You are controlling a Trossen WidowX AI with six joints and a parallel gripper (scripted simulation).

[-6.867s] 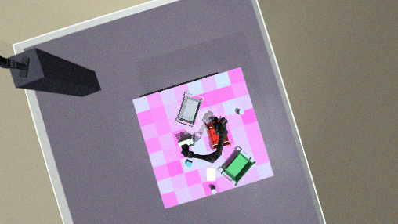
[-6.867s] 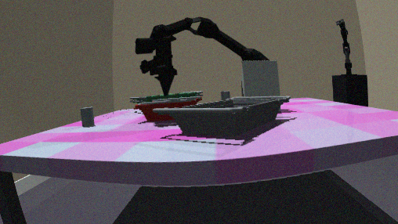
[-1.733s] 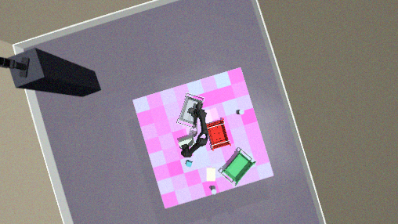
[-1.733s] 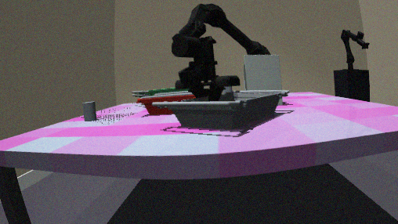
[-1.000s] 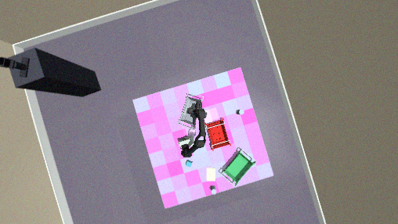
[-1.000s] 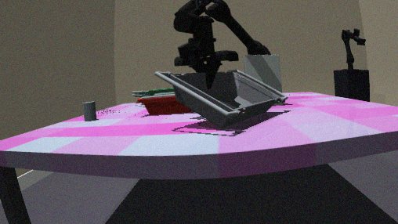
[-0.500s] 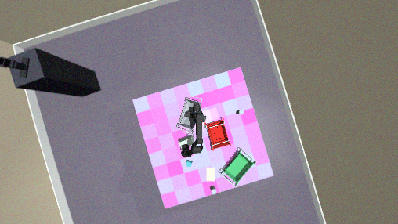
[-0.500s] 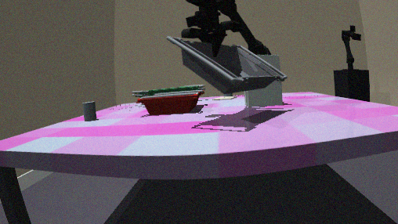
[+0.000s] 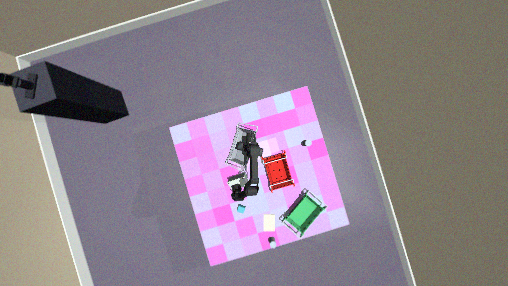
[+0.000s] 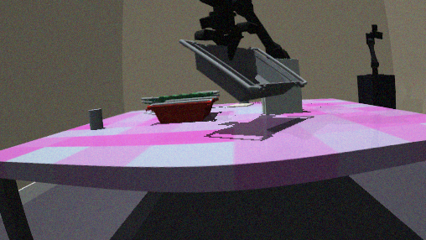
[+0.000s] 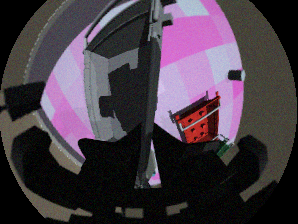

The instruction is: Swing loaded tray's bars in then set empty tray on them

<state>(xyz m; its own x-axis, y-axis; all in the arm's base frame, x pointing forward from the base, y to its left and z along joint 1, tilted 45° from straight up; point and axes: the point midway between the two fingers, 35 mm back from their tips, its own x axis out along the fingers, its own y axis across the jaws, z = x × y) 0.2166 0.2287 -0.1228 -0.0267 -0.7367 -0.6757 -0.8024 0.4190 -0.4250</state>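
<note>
My gripper tip is 60 mm past the grey tray, 50 mm to the right of it and 20 mm above it. Also, from my gripper tip: cream slab: 680 mm to the right, 170 mm below, 70 mm behind; cyan block: 470 mm to the right, 260 mm behind, 150 mm below.
</note>
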